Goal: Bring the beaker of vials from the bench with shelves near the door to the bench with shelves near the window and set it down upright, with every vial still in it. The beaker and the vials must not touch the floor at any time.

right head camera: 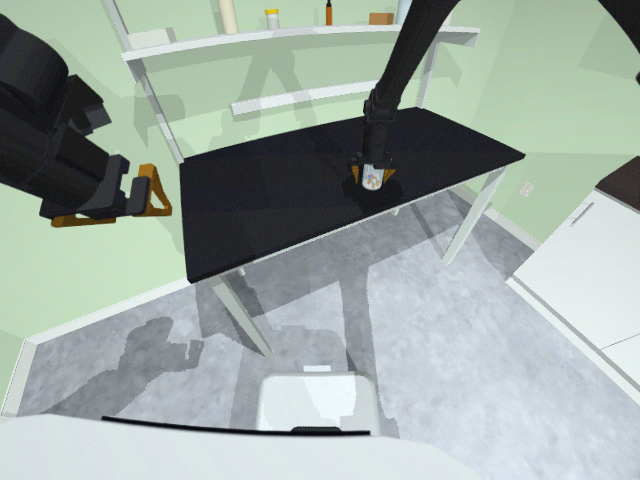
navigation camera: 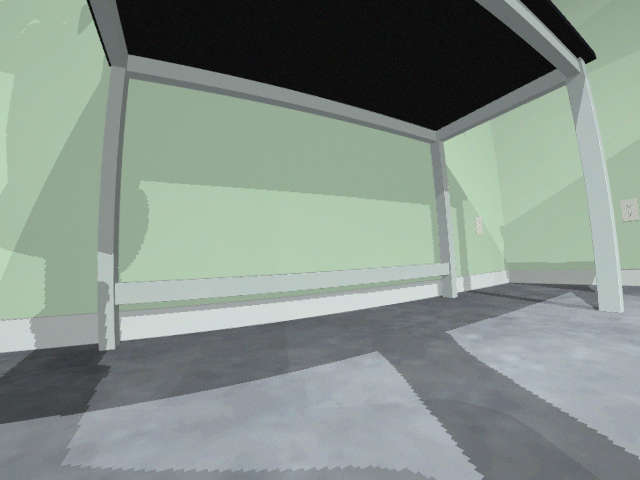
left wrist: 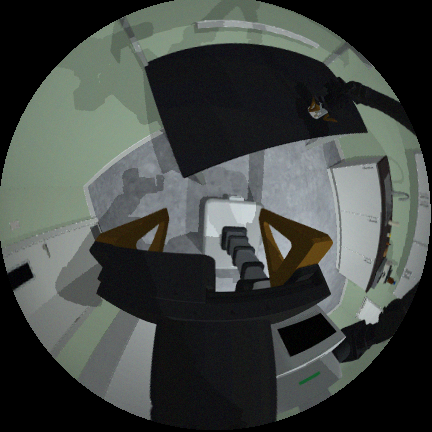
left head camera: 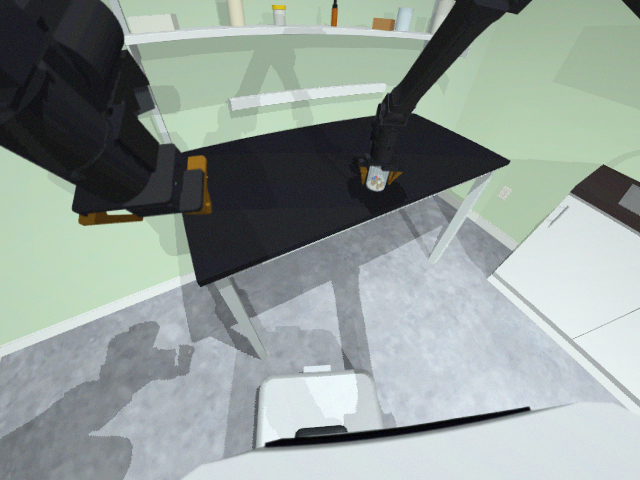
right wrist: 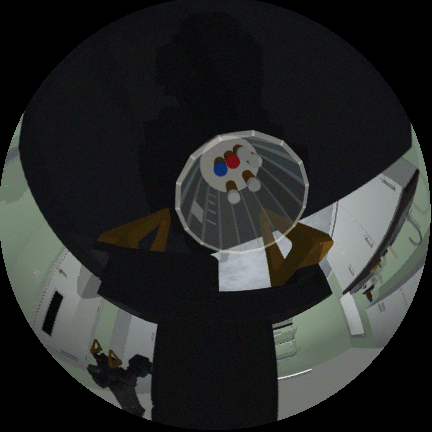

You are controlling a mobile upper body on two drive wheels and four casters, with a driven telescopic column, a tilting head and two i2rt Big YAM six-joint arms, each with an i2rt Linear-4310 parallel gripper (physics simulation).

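The clear beaker (left head camera: 376,178) (right head camera: 372,177) (left wrist: 317,112) (right wrist: 225,225) stands upright on the black bench top (left head camera: 268,206) (right head camera: 258,206) (left wrist: 225,100) (right wrist: 90,125), near its front edge. Several vials (right wrist: 232,161) with blue, red and white caps are inside. My right gripper (left head camera: 377,181) (right head camera: 371,181) (right wrist: 214,212) is open at the beaker. In the right wrist view the beaker sits off-centre to the right, its rim overlapping the right-hand fingertip, which shows through the glass. My left gripper (left head camera: 175,215) (right head camera: 142,217) (left wrist: 213,212) is open and empty, left of the bench. No door or window shows.
A wall shelf (left head camera: 305,34) (right head camera: 310,31) above the bench carries bottles and boxes. White cabinets (left head camera: 573,273) (right head camera: 594,273) stand at the right. The bench's front right leg (left head camera: 460,219) (navigation camera: 594,196) stands on the grey floor (left head camera: 439,330) (navigation camera: 258,428). My white base (left head camera: 320,397) is in front of the bench.
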